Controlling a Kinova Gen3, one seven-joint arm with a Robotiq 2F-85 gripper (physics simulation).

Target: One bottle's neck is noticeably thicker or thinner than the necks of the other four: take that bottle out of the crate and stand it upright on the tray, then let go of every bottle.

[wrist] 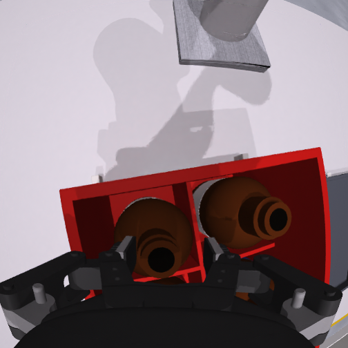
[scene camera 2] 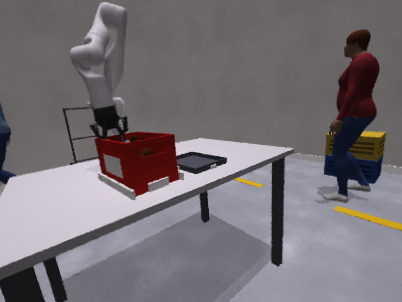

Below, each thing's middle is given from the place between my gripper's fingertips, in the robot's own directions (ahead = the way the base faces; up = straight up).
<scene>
My hand is 8 cm short of the red crate (scene camera 2: 120,161), 5 cm above it and 3 cm to the right of it. The rest, counted from my hand: dark tray (scene camera 2: 193,162) (31 cm to the left, 13 cm below, 11 cm ahead).
</scene>
